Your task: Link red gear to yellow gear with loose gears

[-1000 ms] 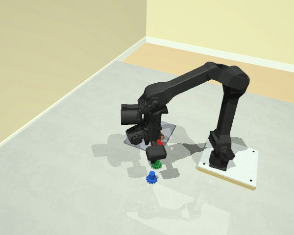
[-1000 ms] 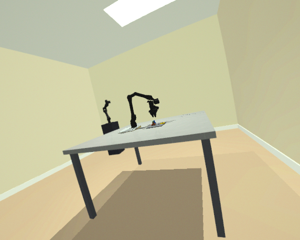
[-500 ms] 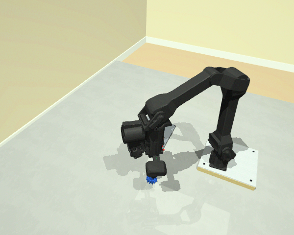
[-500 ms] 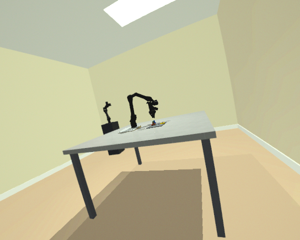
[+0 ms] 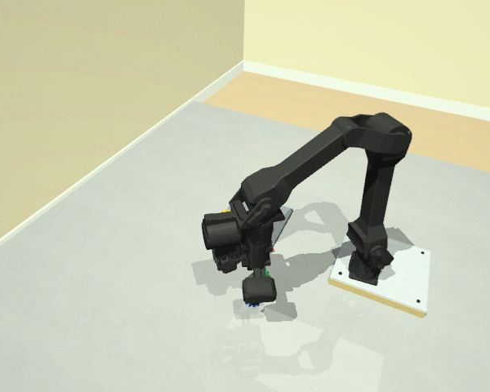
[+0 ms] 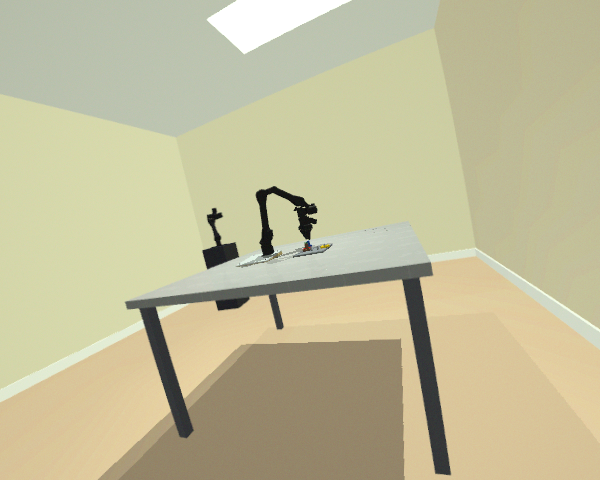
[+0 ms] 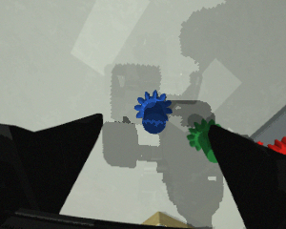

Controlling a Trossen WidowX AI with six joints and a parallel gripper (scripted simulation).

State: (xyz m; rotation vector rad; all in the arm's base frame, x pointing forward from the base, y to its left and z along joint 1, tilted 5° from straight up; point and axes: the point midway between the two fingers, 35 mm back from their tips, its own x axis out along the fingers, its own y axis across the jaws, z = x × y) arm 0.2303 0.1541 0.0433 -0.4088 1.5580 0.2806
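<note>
Right now the blue gear is 30 mm below my gripper tip. Round my gripper tip: green gear (70 mm to the right, 30 mm below); red arrow (140 mm to the right, 40 mm below, 10 mm ahead); red gear (170 mm to the right, 30 mm below, 30 mm ahead).
</note>
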